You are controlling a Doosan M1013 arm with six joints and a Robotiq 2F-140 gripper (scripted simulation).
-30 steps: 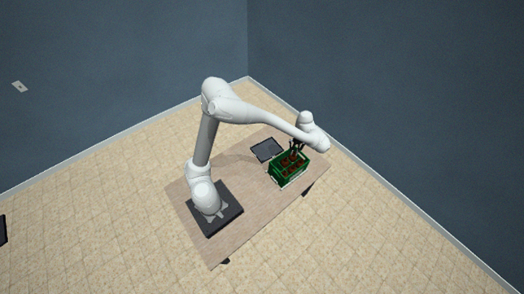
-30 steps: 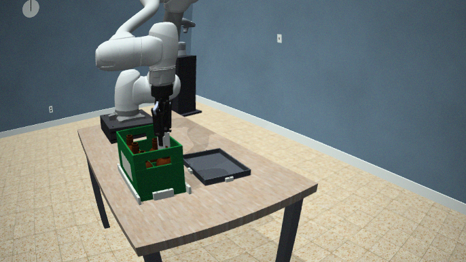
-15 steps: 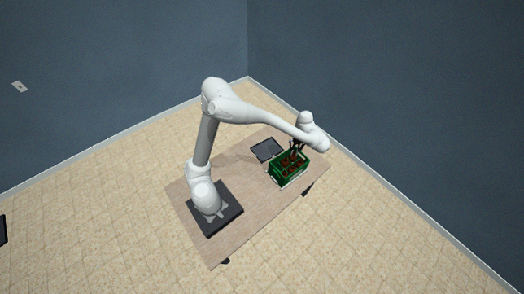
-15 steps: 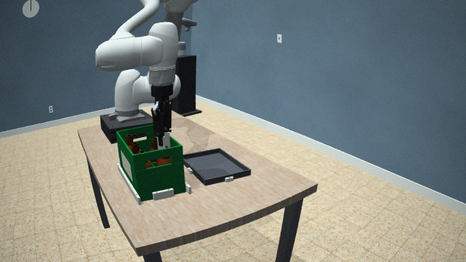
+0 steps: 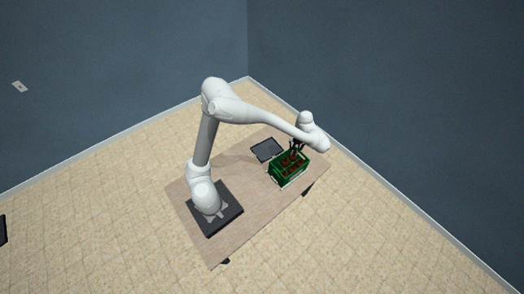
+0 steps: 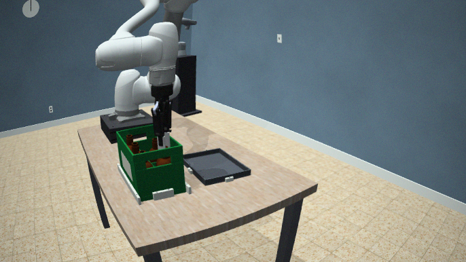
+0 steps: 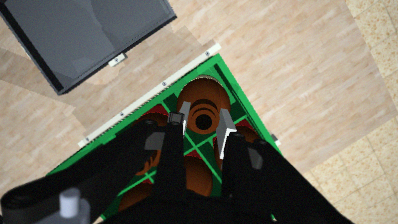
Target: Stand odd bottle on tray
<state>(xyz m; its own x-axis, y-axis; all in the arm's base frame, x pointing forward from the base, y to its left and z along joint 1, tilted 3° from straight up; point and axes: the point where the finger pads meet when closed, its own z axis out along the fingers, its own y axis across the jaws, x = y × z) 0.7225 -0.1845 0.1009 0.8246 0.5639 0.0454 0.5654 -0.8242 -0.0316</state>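
Now: the brown bottle 90 mm below my hand. The rest, counted from my hand: dark tray: 250 mm to the left, 160 mm below, 40 mm behind; green crate: 90 mm below, 90 mm behind, 30 mm to the right.
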